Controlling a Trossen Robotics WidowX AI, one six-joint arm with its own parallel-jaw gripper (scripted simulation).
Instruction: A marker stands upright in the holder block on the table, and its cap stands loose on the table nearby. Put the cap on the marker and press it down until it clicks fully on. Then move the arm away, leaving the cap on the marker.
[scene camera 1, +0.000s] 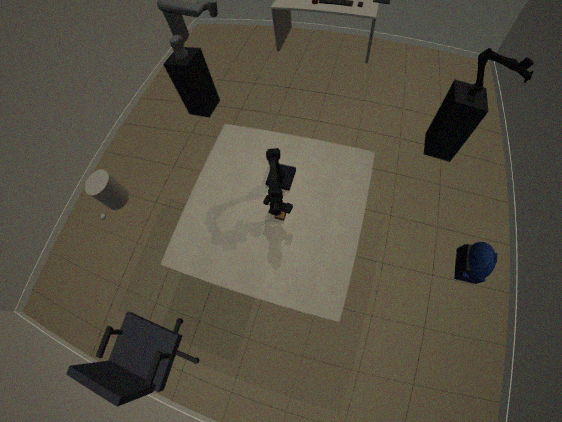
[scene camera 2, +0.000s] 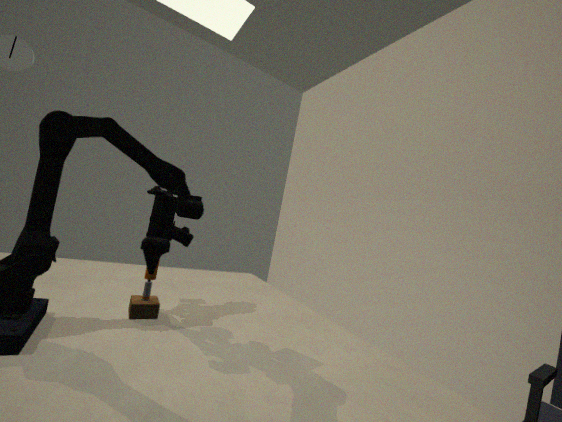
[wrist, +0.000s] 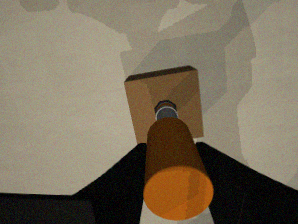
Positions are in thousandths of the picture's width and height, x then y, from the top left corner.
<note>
My gripper (scene camera 2: 270, 646) holds an orange cap (wrist: 589, 797).
My gripper also shows in the wrist view (wrist: 572, 667).
</note>
